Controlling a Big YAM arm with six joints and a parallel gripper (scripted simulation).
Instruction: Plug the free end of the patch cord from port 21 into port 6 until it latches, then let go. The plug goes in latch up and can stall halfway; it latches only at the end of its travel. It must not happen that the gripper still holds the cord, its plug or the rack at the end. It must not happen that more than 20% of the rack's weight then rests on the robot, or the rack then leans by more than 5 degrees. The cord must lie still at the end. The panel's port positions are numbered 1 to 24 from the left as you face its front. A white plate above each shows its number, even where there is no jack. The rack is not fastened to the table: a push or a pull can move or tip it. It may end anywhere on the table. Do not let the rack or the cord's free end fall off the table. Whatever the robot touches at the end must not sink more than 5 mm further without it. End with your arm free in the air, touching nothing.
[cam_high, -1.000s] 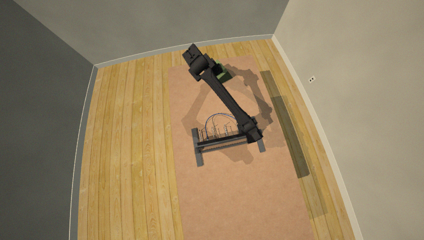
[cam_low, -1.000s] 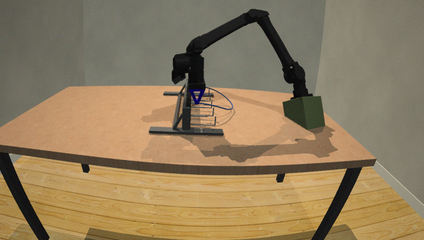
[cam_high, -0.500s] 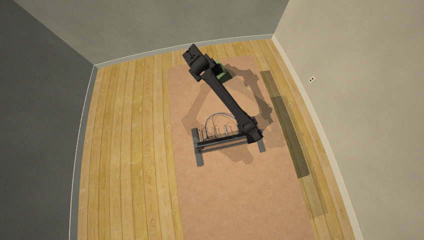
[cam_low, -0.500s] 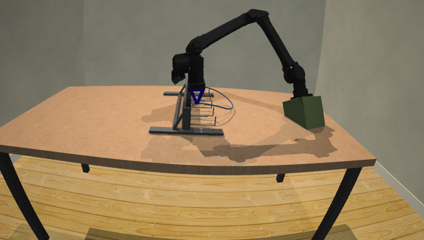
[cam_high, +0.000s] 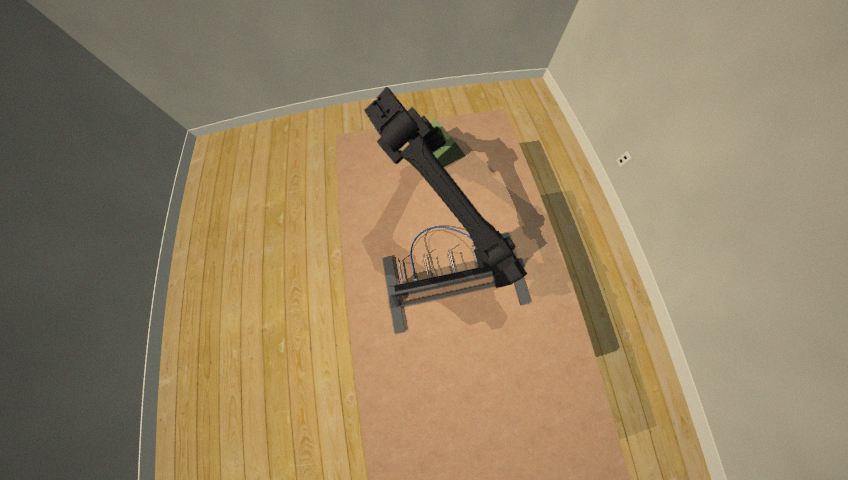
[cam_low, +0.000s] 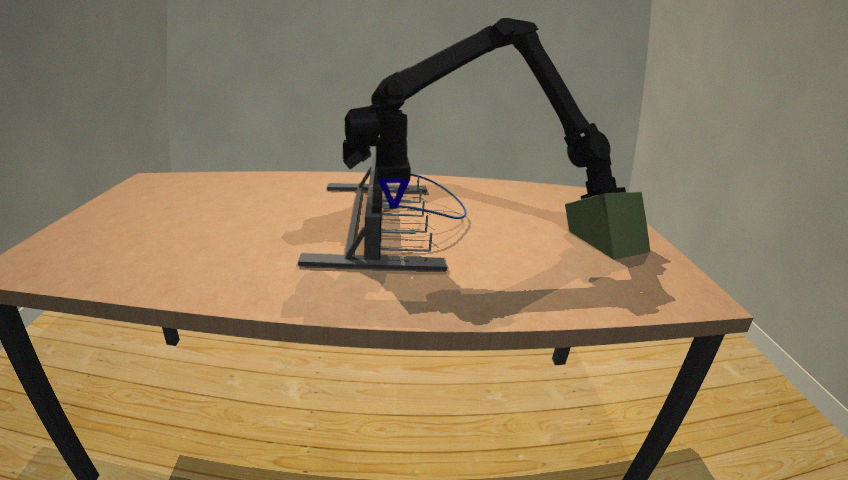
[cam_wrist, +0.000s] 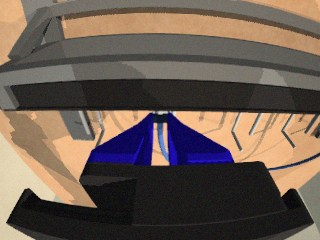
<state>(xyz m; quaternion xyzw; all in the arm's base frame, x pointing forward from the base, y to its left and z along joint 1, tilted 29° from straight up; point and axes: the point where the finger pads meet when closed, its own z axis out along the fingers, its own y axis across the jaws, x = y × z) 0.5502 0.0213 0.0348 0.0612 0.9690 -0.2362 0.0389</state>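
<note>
Right now my hand is 2 cm short of the plug.
</note>
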